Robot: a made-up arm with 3 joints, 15 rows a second.
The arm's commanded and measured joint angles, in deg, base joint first. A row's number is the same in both.
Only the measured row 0 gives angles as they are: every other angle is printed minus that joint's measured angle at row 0.
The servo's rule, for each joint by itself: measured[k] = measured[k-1] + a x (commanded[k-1-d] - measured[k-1]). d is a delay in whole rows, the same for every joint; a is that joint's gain. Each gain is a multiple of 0.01, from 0.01 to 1. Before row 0 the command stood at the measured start. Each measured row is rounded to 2 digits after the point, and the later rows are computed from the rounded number. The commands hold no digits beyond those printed.
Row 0, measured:
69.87 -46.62 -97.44
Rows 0 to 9, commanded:
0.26 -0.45 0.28
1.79 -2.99 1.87
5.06 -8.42 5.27
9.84 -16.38 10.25
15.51 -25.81 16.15
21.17 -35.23 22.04
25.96 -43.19 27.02
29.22 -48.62 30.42
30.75 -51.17 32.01
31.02 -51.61 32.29
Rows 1 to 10, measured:
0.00 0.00 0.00
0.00 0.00 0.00
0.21 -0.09 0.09
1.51 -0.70 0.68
4.42 -2.32 2.19
8.86 -5.27 4.85
14.31 -9.58 8.58
19.94 -14.97 13.02
24.88 -20.90 17.64
28.44 -26.72 21.86
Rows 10 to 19, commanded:
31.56 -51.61 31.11
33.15 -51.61 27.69
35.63 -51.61 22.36
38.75 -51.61 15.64
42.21 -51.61 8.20
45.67 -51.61 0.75
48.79 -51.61 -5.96
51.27 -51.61 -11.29
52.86 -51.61 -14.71
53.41 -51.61 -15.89
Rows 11 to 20, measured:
30.33 -31.85 25.21
30.90 -36.00 27.55
31.44 -39.28 28.72
32.84 -41.87 28.38
35.13 -43.92 26.39
38.10 -45.53 22.84
41.47 -46.81 18.01
44.91 -47.82 12.31
48.09 -48.62 6.28
50.70 -49.25 0.48

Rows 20 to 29, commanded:
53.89 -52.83 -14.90
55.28 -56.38 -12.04
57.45 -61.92 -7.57
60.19 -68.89 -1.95
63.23 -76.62 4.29
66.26 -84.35 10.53
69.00 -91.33 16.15
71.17 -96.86 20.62
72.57 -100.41 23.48
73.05 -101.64 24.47
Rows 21 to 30, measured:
52.47 -49.75 -4.53
53.24 -50.14 -8.28
53.77 -50.70 -10.46
55.01 -51.89 -10.98
57.01 -54.00 -9.85
59.62 -57.13 -7.24
62.58 -61.22 -3.44
65.60 -66.08 1.17
68.39 -71.38 6.11
70.67 -76.73 10.90

